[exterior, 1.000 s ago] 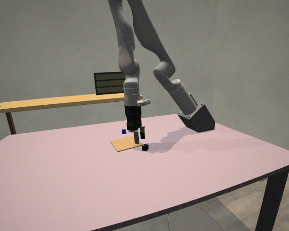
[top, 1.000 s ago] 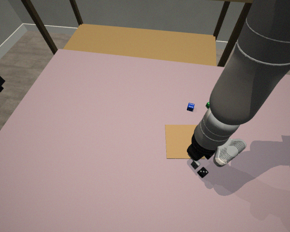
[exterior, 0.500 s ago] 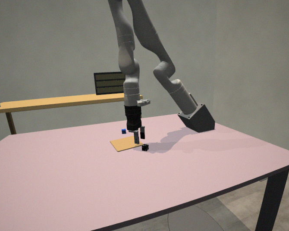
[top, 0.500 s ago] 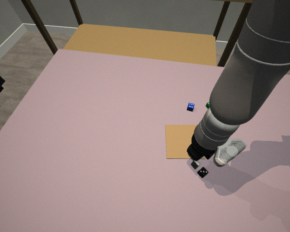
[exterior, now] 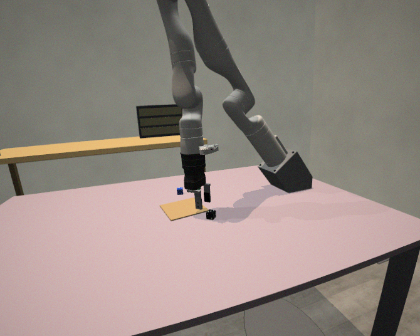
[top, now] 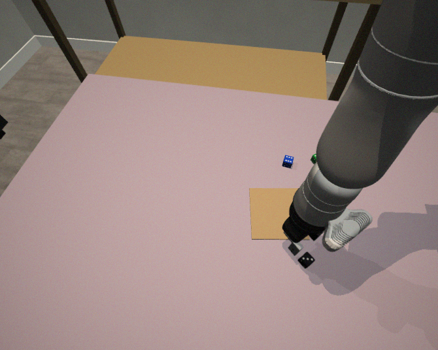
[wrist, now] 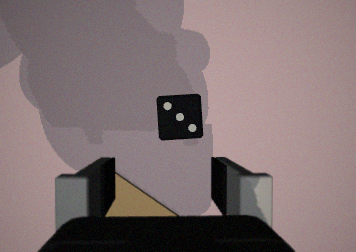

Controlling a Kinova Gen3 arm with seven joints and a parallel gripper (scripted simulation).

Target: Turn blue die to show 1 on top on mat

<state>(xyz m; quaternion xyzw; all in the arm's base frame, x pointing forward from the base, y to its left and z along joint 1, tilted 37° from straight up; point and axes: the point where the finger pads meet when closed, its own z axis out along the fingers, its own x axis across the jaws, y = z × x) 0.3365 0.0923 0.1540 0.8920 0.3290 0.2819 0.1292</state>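
My hand is 1 cm past the black die, 3 cm to the right of it and 4 cm above it. From my hand the other things lie so: blue die (2 cm ahead, 24 cm to the right, 4 cm below); tan mat (5 cm ahead, 9 cm to the right, 5 cm below); green die (6 cm behind, 26 cm to the right, 4 cm below).
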